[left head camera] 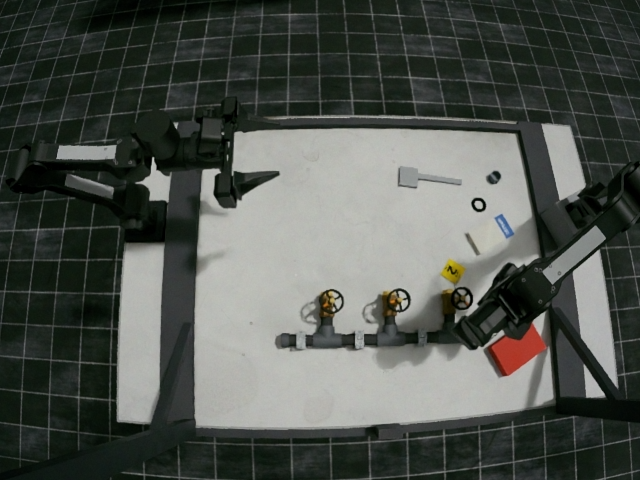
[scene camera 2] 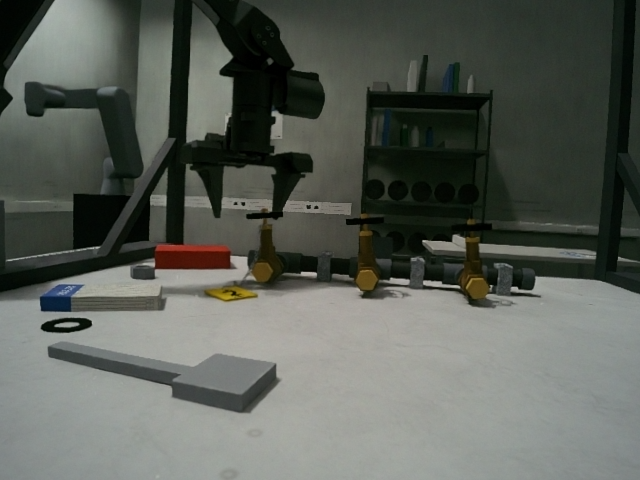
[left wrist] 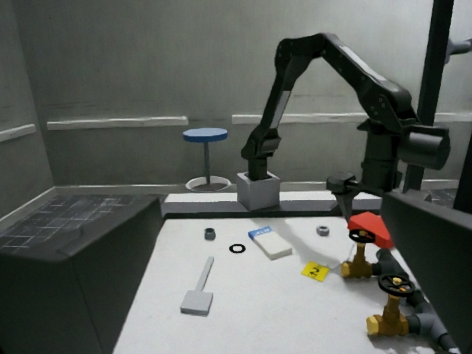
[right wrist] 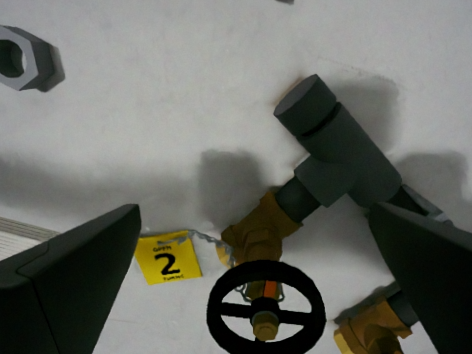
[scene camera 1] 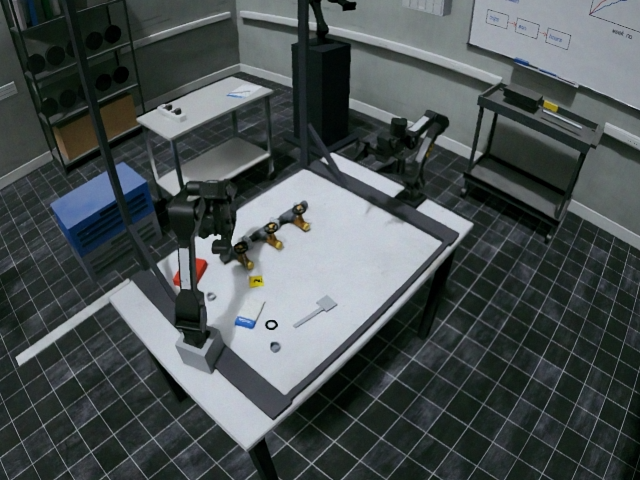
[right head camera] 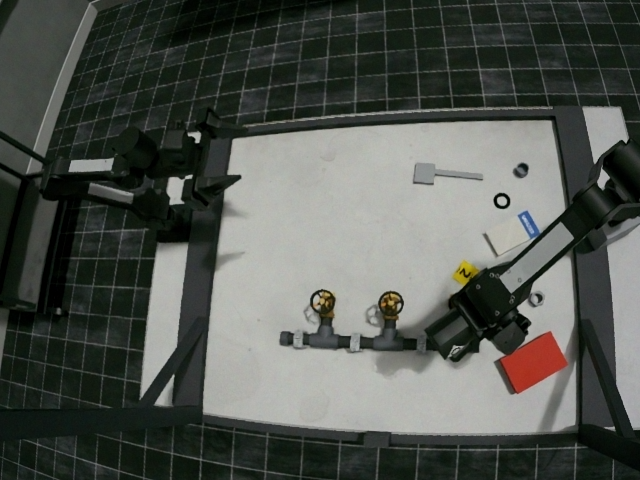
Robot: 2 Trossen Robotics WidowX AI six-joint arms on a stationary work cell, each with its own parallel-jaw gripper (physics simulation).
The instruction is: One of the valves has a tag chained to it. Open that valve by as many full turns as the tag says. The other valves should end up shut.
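Places are measured from the left arm's base along level axes (x left, y up, z ahead), in centimetres.
Pixels of known places: left gripper, fingertip midpoint: (left head camera: 280, 148) (left wrist: 271, 205) (scene camera 1: 364, 165) (right head camera: 244, 152); right gripper, fingertip midpoint: (scene camera 2: 247, 218) (left wrist: 368, 229) (right wrist: 256, 213); left arm's base, link origin: (left head camera: 144, 220) (scene camera 1: 411, 195) (right head camera: 172, 221); right arm's base, link origin: (left head camera: 579, 213) (left wrist: 257, 176) (scene camera 1: 196, 337).
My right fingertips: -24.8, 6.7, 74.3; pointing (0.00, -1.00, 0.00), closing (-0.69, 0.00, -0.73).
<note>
For each thing: its middle in the pictures, then the offset to it from my right fingertips, as dx, dy, dz. "*": a spot on its surface instead.
- yellow tag, surface spot: (right wrist: 168, 257) (left head camera: 453, 272) * +10.5, -8.5, -1.7
- brass valve, surface spot: (right wrist: 265, 327) * +2.8, +1.6, -3.1
- far valve, surface spot: (scene camera 2: 473, 258) * +4.4, -3.2, -31.0
- red box, body centre: (scene camera 2: 192, 256) (right head camera: 533, 362) (left head camera: 517, 347) (left wrist: 375, 229) (scene camera 1: 190, 272) -8.3, -7.4, +12.3
- blue box, body centre: (scene camera 2: 106, 296) (right head camera: 512, 233) (left head camera: 490, 234) (left wrist: 269, 241) (scene camera 1: 249, 313) +19.6, -8.1, +9.0
- black ring, body centre: (scene camera 2: 67, 324) (right head camera: 502, 201) (left wrist: 237, 248) (left head camera: 478, 204) +27.5, -8.8, +7.2
- grey paddle, body centre: (scene camera 2: 150, 364) (left wrist: 205, 281) (right head camera: 449, 175) (left head camera: 431, 180) (scene camera 1: 312, 312) +33.8, -8.4, -4.7
A yellow tag (left head camera: 452, 271) (right wrist: 168, 257) reading "OPEN 2 TURNS" is chained to the brass valve (scene camera 2: 265, 253) (right wrist: 265, 327) nearest the right arm. The middle valve (left head camera: 398, 300) (scene camera 2: 366, 248) and the far valve (left head camera: 331, 301) (scene camera 2: 473, 258) stand on the same dark pipe, without tags. All have black handwheels. My right gripper (scene camera 2: 248, 213) (right wrist: 256, 213) is open and points down at the tagged valve, fingertips at about handwheel height. The wheel shows between the fingers, low in the right wrist view. The arm hides this valve in the right head camera. My left gripper (left head camera: 278, 148) (right head camera: 244, 152) is open, away from the valves.
A red box (left head camera: 516, 351) (scene camera 2: 192, 256) lies near the pipe's right-arm end. A nut (right head camera: 536, 298), a white and blue box (left head camera: 488, 236), a black ring (left head camera: 472, 207), another nut (left head camera: 494, 177) and a grey paddle (left head camera: 407, 177) (scene camera 2: 224, 379) lie on the table.
</note>
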